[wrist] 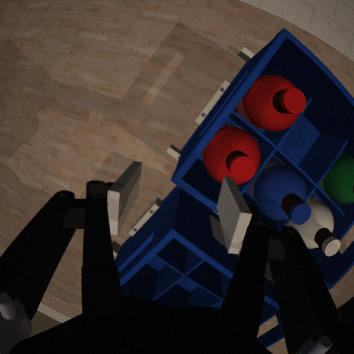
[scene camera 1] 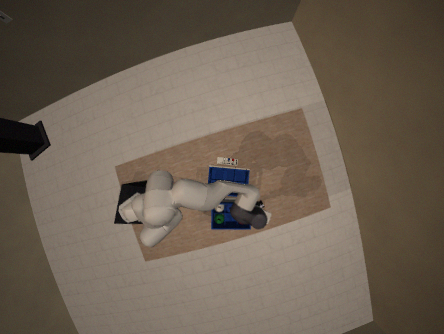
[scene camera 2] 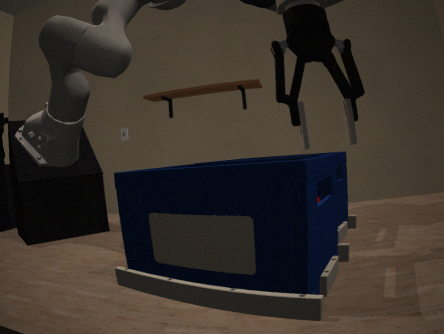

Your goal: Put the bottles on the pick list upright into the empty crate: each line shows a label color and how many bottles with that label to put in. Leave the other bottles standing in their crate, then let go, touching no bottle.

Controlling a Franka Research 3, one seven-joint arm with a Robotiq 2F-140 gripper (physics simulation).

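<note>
What I see here is my own gripper point(scene camera 2: 329, 146). The wrist view has it too, with my gripper point(wrist: 179, 184) showing there as well.
</note>
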